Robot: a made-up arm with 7 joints. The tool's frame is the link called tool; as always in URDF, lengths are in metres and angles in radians. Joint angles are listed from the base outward. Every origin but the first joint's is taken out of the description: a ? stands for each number. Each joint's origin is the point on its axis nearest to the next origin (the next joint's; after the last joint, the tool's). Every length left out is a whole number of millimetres.
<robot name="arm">
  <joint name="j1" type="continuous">
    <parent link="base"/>
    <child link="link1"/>
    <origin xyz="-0.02 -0.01 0.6" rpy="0 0 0"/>
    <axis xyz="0 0 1"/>
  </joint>
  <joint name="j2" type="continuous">
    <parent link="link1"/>
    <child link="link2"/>
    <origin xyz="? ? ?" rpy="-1.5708 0 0"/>
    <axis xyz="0 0 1"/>
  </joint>
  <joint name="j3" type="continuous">
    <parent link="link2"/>
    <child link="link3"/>
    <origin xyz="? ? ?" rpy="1.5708 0 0"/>
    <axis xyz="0 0 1"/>
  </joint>
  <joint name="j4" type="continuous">
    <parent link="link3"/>
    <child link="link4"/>
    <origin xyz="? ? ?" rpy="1.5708 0 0"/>
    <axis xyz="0 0 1"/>
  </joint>
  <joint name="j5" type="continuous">
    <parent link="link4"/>
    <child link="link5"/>
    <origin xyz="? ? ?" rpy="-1.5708 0 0"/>
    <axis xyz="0 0 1"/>
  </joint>
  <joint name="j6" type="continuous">
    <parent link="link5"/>
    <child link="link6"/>
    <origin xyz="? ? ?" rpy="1.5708 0 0"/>
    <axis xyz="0 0 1"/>
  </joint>
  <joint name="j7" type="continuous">
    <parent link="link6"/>
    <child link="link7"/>
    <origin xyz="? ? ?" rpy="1.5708 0 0"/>
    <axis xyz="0 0 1"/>
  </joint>
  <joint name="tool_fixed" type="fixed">
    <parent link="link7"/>
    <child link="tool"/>
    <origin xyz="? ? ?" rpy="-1.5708 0 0"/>
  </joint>
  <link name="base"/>
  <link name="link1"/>
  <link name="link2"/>
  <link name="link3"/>
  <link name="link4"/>
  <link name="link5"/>
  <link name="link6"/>
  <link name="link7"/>
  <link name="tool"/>
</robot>
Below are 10 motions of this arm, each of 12 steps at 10 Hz.
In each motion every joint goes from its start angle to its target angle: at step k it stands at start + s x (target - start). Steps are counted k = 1, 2, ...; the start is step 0. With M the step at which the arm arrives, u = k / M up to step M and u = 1 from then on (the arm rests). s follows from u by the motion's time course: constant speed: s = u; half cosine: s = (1 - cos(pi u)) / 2; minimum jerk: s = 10 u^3 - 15 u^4 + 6 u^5.
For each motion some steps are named. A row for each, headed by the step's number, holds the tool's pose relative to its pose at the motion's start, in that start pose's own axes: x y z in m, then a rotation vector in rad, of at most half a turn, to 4 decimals.
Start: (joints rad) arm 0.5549 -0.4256 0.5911 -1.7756 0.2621 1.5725 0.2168
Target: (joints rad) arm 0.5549 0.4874 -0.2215 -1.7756 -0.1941 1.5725 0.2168
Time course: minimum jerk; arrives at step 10
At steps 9, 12:
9: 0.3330 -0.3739 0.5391 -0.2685 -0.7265 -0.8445
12: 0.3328 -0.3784 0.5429 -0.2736 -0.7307 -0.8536

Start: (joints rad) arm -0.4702 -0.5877 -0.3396 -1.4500 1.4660 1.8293 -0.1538
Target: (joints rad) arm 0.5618 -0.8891 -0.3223 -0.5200 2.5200 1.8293 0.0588
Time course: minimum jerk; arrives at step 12
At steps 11, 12:
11: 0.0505 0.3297 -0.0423 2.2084 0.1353 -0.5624
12: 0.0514 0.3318 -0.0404 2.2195 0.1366 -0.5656

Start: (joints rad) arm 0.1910 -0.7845 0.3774 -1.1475 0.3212 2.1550 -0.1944
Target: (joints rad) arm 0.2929 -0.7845 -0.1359 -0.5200 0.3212 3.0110 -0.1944
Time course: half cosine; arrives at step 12
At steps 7, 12:
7: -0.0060 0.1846 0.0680 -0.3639 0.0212 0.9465
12: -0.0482 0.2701 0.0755 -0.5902 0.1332 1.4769

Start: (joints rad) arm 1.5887 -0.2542 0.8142 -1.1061 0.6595 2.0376 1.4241
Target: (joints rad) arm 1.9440 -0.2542 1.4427 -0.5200 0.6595 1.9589 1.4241
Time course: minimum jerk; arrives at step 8
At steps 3, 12:
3: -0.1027 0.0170 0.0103 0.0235 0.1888 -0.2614
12: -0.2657 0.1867 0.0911 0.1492 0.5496 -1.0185

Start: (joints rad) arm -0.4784 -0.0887 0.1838 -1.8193 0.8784 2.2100 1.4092
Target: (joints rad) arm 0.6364 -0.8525 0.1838 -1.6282 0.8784 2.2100 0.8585
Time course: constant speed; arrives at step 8
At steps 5, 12:
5: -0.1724 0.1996 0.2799 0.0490 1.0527 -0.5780
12: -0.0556 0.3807 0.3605 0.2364 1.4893 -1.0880

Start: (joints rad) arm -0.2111 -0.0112 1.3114 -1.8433 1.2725 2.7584 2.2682
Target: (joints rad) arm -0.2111 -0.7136 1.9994 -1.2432 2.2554 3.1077 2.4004
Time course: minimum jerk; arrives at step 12
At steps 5, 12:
5: 0.0816 -0.0298 0.2219 -0.2068 -0.0187 -0.1738
12: 0.4403 -0.0835 0.5096 -0.5558 -0.2734 0.0105

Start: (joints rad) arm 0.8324 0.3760 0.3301 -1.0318 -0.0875 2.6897 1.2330
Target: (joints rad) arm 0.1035 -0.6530 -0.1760 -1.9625 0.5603 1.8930 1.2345
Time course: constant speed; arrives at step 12
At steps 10, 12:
10: 0.0365 0.5453 0.1092 -0.4526 -0.8025 0.3648
12: -0.0407 0.6277 0.1529 -0.3955 -0.9993 0.3557

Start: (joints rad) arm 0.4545 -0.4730 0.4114 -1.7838 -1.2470 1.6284 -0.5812
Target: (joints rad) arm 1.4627 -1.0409 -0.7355 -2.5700 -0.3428 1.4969 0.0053
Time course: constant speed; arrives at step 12
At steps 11, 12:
11: -0.1014 -0.3771 -0.2413 1.5300 -0.1133 0.2639
12: -0.0795 -0.4072 -0.2740 1.6873 -0.0226 0.2503

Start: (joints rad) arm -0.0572 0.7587 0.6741 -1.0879 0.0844 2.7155 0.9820
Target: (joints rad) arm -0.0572 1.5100 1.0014 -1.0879 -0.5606 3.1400 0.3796
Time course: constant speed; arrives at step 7
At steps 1, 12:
1: 0.0138 -0.0560 0.0423 -0.0164 0.0971 -0.0146
12: 0.0099 -0.3078 0.3561 0.0676 0.6196 -0.1261

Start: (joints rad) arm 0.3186 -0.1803 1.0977 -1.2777 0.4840 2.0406 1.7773
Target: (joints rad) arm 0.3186 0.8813 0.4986 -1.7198 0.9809 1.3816 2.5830
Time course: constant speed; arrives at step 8
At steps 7, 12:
7: 0.7558 -0.2830 0.0544 -1.3122 -1.9230 -0.2986
12: 0.8235 -0.3330 0.1279 -1.5578 -2.1404 -0.3461

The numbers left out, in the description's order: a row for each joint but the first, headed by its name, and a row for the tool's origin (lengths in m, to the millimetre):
j2: 0.02 -0.05 0
j3: -0.01 -0.57 0
j4: 0.13 0.04 0
j5: -0.04 0.26 0
j6: 0 -0.01 0
j7: 0.05 0 0
tool: 0.01 0 0

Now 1 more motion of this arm.
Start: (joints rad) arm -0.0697 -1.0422 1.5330 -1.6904 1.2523 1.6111 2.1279
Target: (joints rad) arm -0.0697 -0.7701 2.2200 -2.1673 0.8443 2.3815 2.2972
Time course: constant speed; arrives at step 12
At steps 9, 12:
9: 0.0697 -0.0914 0.0449 0.0950 -0.0639 0.2305
12: 0.0990 -0.1068 0.0837 0.1339 0.0232 0.2917

